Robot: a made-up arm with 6 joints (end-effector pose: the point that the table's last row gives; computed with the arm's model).
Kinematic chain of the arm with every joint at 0, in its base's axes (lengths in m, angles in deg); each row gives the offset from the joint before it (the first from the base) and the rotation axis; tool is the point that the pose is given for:
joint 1: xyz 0 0 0.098 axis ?
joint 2: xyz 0 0.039 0 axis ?
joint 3: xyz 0 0 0.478 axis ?
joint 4: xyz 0 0 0.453 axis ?
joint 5: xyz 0 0 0 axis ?
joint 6: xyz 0 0 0.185 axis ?
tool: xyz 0 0 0
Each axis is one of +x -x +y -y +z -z.
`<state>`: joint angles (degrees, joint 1 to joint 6).
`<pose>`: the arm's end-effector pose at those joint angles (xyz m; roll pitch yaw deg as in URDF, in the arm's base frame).
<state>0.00 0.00 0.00 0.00 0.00 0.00</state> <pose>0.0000 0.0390 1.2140 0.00 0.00 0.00</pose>
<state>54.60 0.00 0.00 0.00 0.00 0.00</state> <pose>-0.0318 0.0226 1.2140 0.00 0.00 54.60</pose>
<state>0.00 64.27 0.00 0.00 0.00 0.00</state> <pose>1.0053 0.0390 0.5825 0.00 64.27 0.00</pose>
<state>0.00 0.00 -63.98 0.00 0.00 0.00</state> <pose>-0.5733 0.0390 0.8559 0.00 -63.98 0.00</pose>
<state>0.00 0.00 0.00 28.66 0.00 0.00</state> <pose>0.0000 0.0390 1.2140 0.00 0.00 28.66</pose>
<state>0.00 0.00 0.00 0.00 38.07 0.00</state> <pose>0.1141 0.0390 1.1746 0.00 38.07 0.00</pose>
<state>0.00 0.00 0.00 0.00 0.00 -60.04</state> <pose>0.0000 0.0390 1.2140 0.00 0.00 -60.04</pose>
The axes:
joint 1: +z
joint 2: +y
joint 3: +y
joint 4: +z
joint 5: +y
joint 6: +z

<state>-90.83 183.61 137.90 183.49 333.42 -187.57</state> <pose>0.0491 0.3497 0.1564 -0.62 -12.04 -95.38</pose>
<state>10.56 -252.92 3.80 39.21 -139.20 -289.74</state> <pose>0.7763 0.1067 -0.0664 -7.45 -41.48 59.82</pose>
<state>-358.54 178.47 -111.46 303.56 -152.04 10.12</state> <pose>0.2577 0.1179 -0.2226 -97.00 -29.21 71.75</pose>
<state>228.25 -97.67 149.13 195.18 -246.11 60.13</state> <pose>0.1823 0.2122 0.3975 56.32 37.85 131.46</pose>
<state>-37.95 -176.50 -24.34 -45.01 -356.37 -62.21</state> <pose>0.1687 -0.0926 -0.9780 -163.17 -7.65 -112.33</pose>
